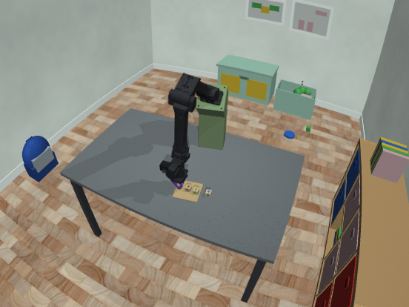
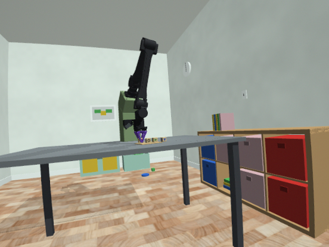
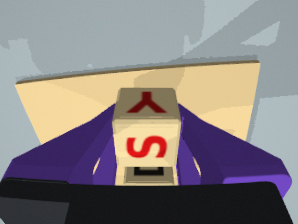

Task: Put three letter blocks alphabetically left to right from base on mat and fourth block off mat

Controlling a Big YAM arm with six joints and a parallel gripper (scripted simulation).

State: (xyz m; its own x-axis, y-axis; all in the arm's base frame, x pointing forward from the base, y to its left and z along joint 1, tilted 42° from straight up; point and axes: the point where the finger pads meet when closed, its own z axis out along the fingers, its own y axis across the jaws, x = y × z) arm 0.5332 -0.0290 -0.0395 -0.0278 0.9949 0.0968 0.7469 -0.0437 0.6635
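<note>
My gripper is now 50 mm to the right of the wooden block. Also, from my hand: mat 50 mm to the left, 20 mm below.
</note>
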